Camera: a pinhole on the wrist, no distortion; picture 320 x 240 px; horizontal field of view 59.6 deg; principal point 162.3 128.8 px. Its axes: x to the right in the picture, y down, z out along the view. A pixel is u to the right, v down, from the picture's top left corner.
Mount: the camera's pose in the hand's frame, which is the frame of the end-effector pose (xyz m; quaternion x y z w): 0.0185 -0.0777 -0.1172 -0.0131 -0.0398 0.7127 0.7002
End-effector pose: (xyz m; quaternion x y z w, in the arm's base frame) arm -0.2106 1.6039 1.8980 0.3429 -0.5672 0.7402 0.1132
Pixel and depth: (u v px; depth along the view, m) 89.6 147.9 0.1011
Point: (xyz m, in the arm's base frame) -0.1607 1.6551 1.9810
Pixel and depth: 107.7 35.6 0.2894
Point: -0.1334 1.4688 2.0889
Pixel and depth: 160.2 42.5 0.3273
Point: -0.1481 1.4145 2.0541
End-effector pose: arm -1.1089 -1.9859 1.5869 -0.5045 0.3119 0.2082 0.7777
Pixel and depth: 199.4 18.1 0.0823
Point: -1.0414 -2.0431 1.5917
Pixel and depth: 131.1 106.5 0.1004
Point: -1.0406 -2.0387 1.6292
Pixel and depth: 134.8 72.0 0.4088
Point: -0.8918 -1.7690 1.7110
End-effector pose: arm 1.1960 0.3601 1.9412 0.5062 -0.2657 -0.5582 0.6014
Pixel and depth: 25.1 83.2 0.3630
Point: 0.8862 0.2701 1.7686
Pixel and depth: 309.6 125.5 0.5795
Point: 0.8555 0.2071 2.2965
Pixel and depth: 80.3 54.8 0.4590
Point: 0.8252 0.1818 1.8275
